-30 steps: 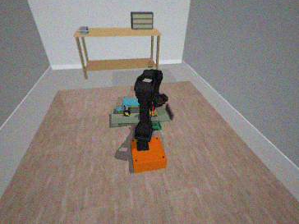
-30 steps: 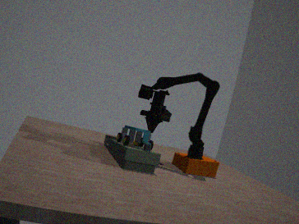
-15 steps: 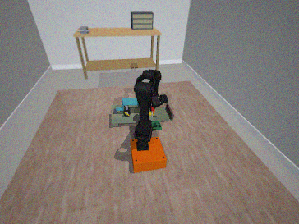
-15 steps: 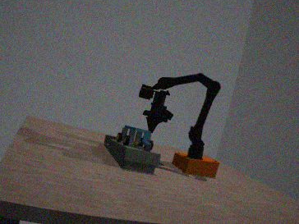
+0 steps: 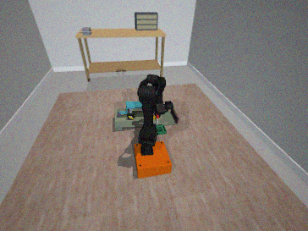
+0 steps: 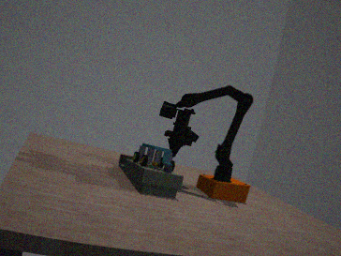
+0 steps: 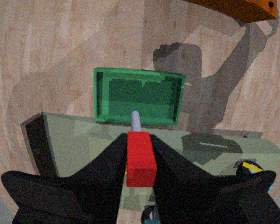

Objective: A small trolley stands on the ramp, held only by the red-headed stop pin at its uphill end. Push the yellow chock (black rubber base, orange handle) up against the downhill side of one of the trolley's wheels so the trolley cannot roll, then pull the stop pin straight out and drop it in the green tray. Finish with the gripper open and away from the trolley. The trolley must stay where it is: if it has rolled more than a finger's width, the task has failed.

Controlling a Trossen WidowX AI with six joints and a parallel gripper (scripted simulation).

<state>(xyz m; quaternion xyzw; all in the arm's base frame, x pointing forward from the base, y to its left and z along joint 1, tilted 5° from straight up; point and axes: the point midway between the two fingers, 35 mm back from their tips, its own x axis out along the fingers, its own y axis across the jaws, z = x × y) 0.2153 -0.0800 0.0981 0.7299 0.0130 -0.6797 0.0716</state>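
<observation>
Right now my gripper tip is 12 cm above the green tray. From my gripper tip the other things lie so: red-headed stop pin right at my gripper tip; yellow chock 6 cm ahead, 3 cm below, 1 cm to the left; blue trolley 12 cm to the left, 11 cm ahead, 1 cm below.
</observation>
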